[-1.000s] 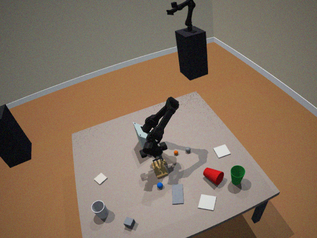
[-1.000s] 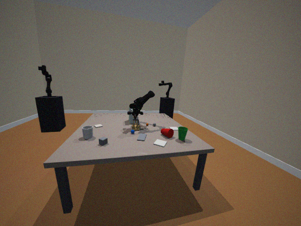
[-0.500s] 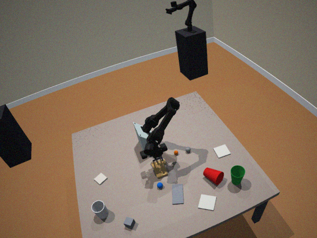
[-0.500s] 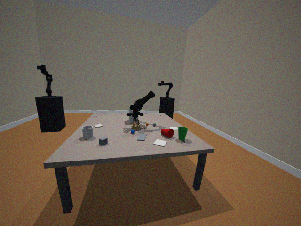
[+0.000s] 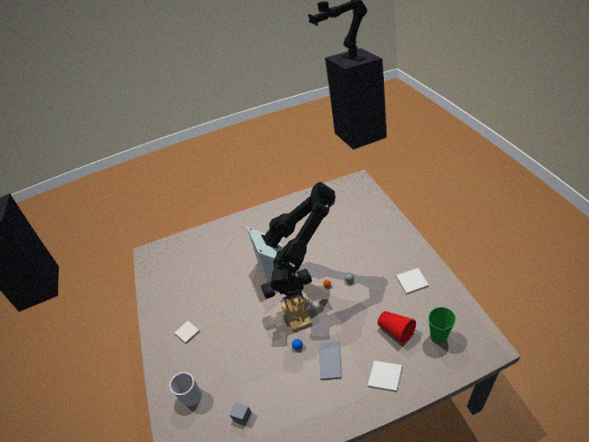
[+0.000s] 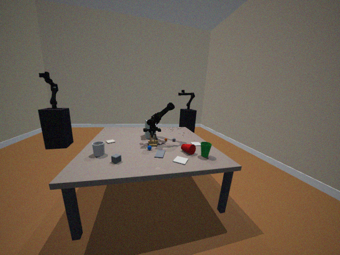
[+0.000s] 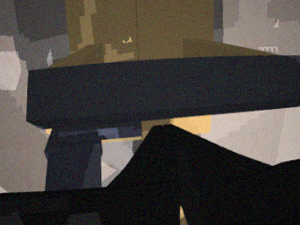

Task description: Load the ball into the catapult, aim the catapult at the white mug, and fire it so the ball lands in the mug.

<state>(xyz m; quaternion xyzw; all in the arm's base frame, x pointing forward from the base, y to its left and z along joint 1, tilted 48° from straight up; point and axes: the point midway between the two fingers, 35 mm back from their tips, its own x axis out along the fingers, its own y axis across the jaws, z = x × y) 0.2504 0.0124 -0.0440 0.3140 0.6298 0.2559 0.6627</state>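
The wooden catapult lies 10 mm ahead of my gripper tip, 20 mm to the left of it and 10 mm below it. From my gripper tip the other things lie so: blue ball: 190 mm ahead, 60 mm to the right, 40 mm below; orange ball: 20 mm behind, 170 mm to the left, 40 mm below; grey ball: 260 mm to the left, 40 mm below.
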